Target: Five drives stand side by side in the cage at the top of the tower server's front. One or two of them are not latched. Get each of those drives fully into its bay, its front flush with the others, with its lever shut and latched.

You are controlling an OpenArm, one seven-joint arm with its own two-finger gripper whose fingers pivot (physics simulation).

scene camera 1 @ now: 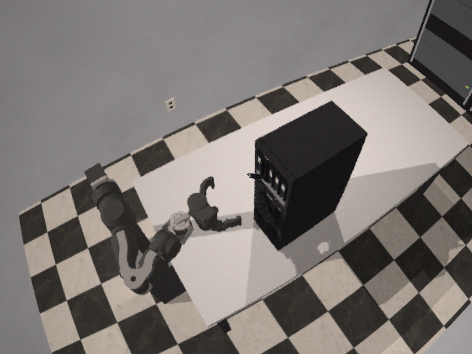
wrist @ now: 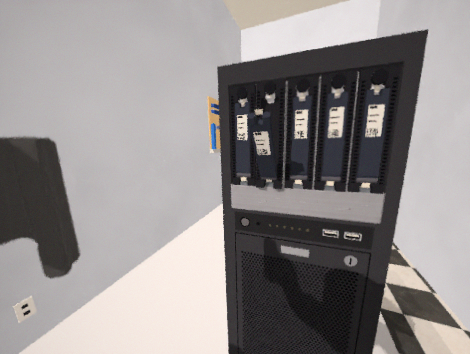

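The black tower server [scene camera 1: 325,172] [wrist: 320,62] stands upright with five drives side by side at the top of its front. The second drive from the left [wrist: 266,162] has its lever [scene camera 1: 255,175] [wrist: 262,125] swung out and leaning forward; whether its body is also out of its bay is hard to tell. The first drive [wrist: 243,160], third drive [wrist: 299,150], fourth drive [wrist: 332,155] and fifth drive [wrist: 369,155] look flush, with levers upright against their fronts. My gripper [scene camera 1: 226,202] is open and empty, in front of the server and apart from it. One dark finger shows at the wrist view's left.
The server stands on a white table top [scene camera 1: 210,280] [wrist: 165,300]. A grey wall with an outlet [scene camera 1: 170,104] [wrist: 25,309] runs along one side. A dark rack cabinet [scene camera 1: 445,50] stands at the far right. An orange board [wrist: 214,122] shows behind the server's left edge.
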